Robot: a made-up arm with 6 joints.
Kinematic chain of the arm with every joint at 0, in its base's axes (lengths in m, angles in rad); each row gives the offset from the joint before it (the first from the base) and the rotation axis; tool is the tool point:
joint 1: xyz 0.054 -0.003 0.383 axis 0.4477 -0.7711 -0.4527
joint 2: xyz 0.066 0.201 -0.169 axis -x
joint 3: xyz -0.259 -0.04 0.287 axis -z
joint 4: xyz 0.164 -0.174 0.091 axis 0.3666 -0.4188 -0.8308
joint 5: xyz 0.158 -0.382 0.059 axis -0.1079 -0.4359 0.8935
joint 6: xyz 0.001 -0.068 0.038 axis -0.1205 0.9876 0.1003
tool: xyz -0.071 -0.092 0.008
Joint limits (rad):
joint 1: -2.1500..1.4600
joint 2: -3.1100..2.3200
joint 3: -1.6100..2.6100
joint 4: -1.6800..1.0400
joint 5: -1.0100..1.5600
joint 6: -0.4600..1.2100
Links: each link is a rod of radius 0.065 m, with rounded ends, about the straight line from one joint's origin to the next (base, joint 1, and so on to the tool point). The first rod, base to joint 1, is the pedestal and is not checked.
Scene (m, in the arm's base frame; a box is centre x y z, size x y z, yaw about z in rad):
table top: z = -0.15
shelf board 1: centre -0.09 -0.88 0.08 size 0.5 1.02 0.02 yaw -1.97
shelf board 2: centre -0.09 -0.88 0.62 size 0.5 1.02 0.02 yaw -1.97
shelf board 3: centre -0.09 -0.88 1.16 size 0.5 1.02 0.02 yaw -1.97
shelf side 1: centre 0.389 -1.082 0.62 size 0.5 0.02 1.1 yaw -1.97
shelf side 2: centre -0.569 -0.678 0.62 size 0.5 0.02 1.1 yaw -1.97
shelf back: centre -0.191 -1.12 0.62 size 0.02 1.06 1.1 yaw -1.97
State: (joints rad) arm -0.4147 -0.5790 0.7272 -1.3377 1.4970 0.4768
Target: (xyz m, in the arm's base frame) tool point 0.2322 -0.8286 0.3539
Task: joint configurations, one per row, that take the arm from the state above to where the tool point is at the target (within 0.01 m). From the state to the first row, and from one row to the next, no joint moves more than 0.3 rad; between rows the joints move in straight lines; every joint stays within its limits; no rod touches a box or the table.
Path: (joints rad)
1: -0.6153 -0.6469 0.7675 -1.1288 1.4216 0.4789
2: -0.8158 -0.7148 0.8078 -0.9199 1.3461 0.4809
3: -1.0164 -0.7827 0.8482 -0.7109 1.2707 0.4830

